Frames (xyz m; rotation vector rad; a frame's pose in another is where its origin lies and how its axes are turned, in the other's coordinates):
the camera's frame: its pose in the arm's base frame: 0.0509 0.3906 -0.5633 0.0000 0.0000 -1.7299
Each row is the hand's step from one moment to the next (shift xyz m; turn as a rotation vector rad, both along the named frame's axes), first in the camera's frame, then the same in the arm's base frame.
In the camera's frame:
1: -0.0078 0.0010 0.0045 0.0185 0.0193 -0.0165
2: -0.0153 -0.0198 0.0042 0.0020 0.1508 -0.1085
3: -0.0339 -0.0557 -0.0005 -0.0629 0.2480 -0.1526
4: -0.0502 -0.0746 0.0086 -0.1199 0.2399 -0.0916
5: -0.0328 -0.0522 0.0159 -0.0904 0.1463 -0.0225
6: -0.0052 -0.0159 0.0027 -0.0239 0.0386 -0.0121
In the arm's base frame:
1: 0.0022 0.0075 0.0045 0.0161 -0.0213 -0.0165
2: -0.0171 0.0182 0.0042 0.1486 -0.0259 -0.1085
3: -0.0496 0.0423 -0.0005 0.2548 0.0228 -0.1526
4: -0.0657 0.0614 0.0086 0.2559 0.0804 -0.0916
5: -0.0463 0.0407 0.0159 0.1588 0.0661 -0.0225
6: -0.0149 0.0077 0.0027 0.0419 0.0175 -0.0121

